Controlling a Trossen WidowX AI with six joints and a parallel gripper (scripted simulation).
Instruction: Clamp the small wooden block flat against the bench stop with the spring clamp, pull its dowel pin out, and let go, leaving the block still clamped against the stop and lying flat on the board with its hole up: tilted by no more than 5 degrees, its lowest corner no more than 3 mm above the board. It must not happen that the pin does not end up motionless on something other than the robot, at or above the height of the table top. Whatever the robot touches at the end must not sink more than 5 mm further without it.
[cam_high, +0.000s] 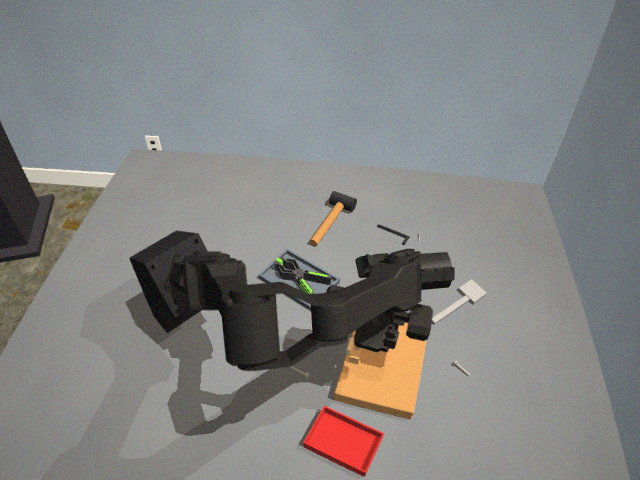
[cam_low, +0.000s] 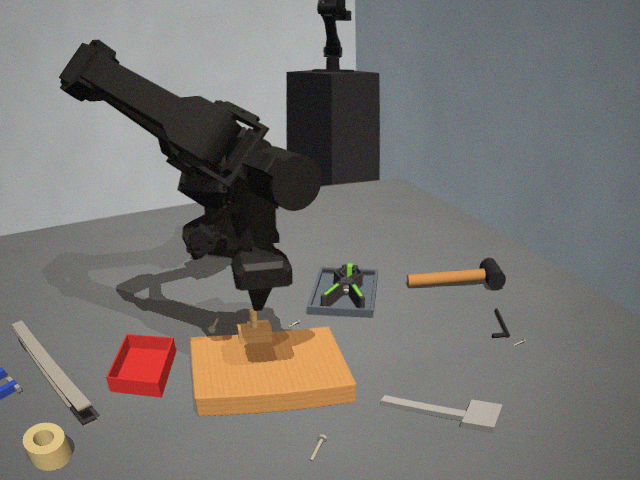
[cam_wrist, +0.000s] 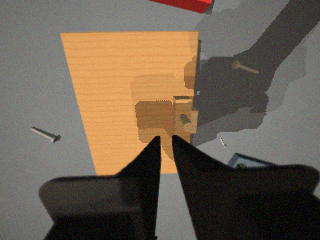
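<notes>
My gripper is now 24 cm to the right of the grey-blue tray, 12 cm above it and 9 cm past it. Round my hand: wooden block 9 cm below, 2 cm behind, 1 cm to the left; then dowel pin 8 cm below, 2 cm behind, 1 cm to the left; then wooden board 12 cm below, 3 cm ahead, 1 cm to the right.
</notes>
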